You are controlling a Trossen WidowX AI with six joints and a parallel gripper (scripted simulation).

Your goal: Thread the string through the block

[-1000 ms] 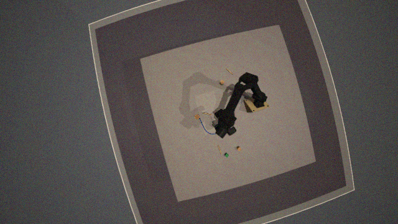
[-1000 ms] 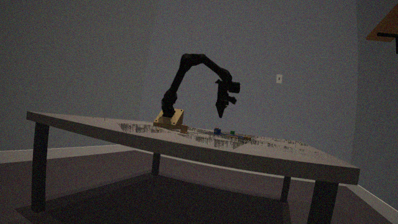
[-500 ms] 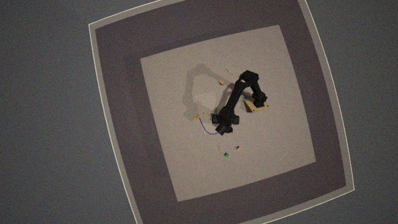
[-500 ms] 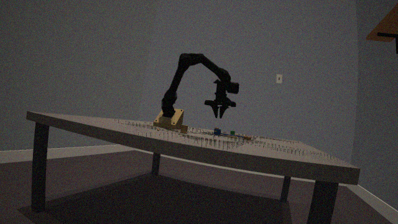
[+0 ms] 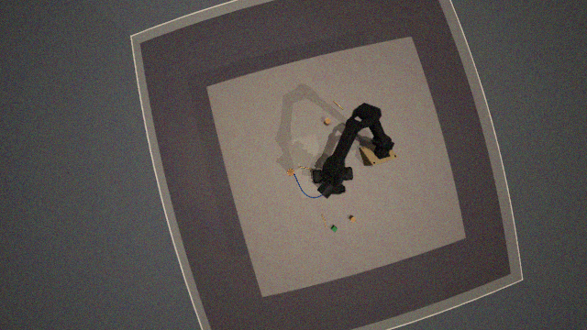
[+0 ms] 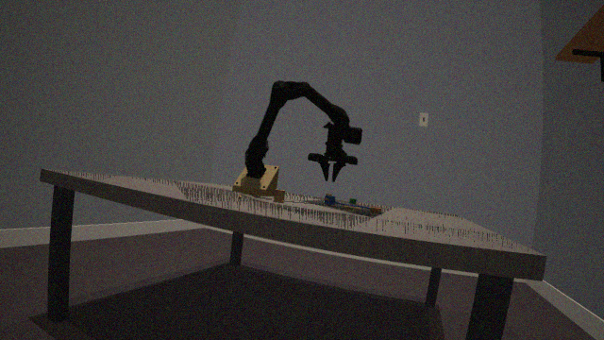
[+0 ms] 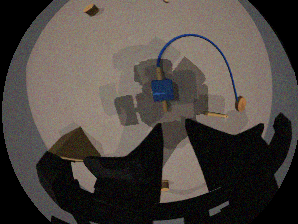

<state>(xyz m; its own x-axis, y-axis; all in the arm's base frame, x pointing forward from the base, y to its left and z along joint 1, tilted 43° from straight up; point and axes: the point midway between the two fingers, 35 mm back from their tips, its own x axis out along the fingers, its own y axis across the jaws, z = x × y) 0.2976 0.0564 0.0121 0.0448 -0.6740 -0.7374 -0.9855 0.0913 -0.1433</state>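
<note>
Right now the blue block is 30 mm to the left of my gripper tip and 70 mm below it. Also, from my gripper tip: green cube (40 mm ahead, 310 mm to the left, 70 mm below); then thin wooden stick (40 mm to the left, 70 mm below); then round wooden button (190 mm ahead, 60 mm to the right, 80 mm below).
</note>
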